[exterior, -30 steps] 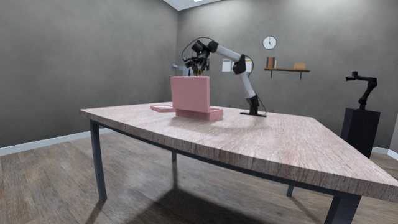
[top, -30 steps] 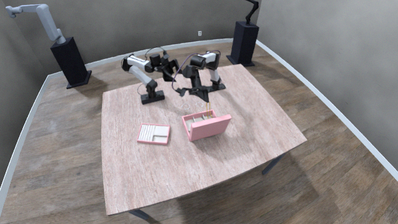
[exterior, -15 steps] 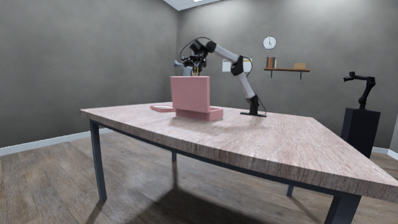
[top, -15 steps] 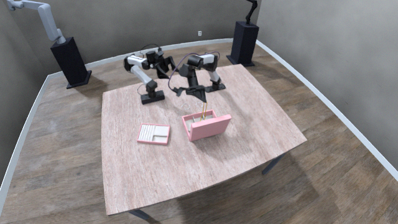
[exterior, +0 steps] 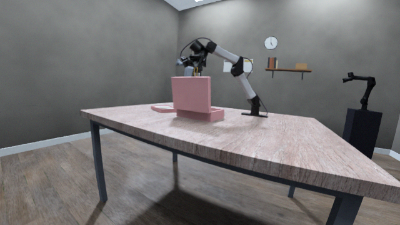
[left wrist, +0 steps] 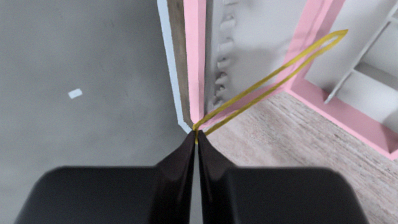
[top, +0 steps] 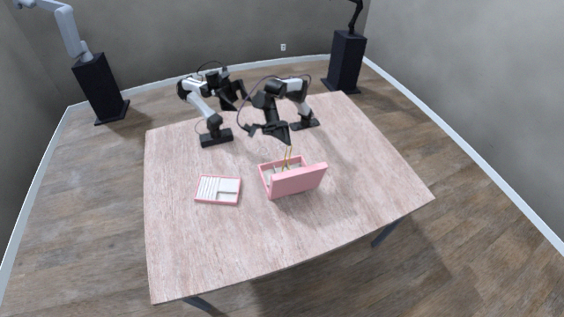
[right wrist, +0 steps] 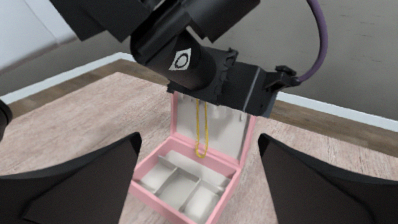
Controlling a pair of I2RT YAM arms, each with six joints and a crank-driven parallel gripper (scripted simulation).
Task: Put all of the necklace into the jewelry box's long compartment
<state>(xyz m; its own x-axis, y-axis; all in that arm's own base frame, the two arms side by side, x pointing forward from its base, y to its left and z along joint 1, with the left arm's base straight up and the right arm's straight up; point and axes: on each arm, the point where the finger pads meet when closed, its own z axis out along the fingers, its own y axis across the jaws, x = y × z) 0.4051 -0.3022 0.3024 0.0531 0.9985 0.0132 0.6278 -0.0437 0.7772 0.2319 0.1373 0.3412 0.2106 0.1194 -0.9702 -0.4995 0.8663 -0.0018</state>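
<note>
My left hand is 20 mm past the pink jewelry box, 20 mm to the right of it and 190 mm above it. Also, from my left hand: pink tray (70 mm behind, 330 mm to the right, 300 mm below).
</note>
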